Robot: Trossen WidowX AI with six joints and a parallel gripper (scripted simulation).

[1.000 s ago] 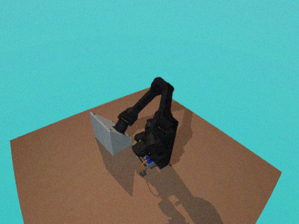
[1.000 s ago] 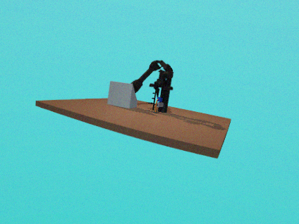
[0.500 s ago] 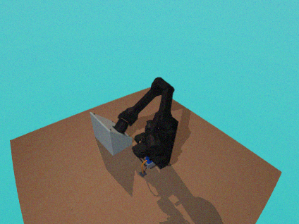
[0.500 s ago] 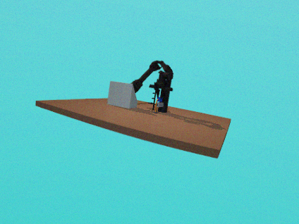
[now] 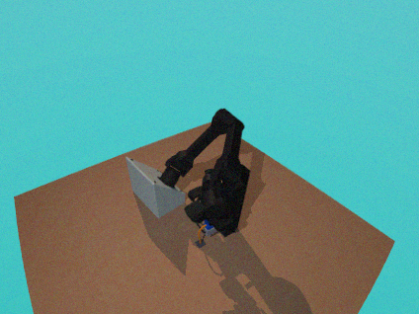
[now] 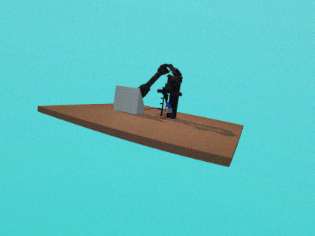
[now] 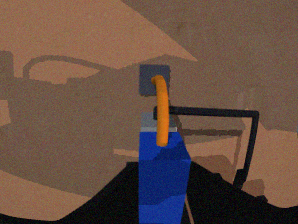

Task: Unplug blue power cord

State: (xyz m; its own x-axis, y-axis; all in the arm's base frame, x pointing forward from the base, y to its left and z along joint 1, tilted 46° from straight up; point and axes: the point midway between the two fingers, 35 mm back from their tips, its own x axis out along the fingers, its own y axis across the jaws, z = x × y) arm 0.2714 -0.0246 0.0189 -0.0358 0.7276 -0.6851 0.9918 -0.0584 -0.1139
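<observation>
Right now the blue plug is 3 cm to the left of my gripper tip.
</observation>
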